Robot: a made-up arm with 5 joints.
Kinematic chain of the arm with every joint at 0, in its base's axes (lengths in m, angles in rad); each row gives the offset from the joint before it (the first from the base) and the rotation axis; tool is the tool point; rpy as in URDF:
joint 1: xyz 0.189 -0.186 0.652 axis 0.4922 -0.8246 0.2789
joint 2: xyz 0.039 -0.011 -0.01 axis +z
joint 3: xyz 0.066 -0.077 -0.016 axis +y
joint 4: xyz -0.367 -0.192 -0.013 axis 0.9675 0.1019 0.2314
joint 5: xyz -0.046 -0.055 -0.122 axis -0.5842 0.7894 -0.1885
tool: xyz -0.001 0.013 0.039 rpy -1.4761 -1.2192 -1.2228
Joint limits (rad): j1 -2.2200..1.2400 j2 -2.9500..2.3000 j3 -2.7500..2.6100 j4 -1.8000..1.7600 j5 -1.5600..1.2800
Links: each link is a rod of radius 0.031 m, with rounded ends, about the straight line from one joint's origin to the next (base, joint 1, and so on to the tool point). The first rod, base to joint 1, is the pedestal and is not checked.
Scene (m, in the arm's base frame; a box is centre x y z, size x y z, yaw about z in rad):
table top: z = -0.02
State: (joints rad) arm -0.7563 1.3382 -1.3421 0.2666 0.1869
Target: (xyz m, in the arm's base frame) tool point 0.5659 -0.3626 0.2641
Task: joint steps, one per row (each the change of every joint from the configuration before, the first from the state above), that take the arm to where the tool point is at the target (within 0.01 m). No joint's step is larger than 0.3 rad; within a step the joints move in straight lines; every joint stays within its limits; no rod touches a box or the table.
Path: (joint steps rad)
1: 0.2865 0.0088 0.1467 -0.1774 -0.1319
2: 0.2865 0.0089 0.1467 -0.1773 -0.1320
3: 0.2865 0.0088 0.1466 -0.1774 -0.1319

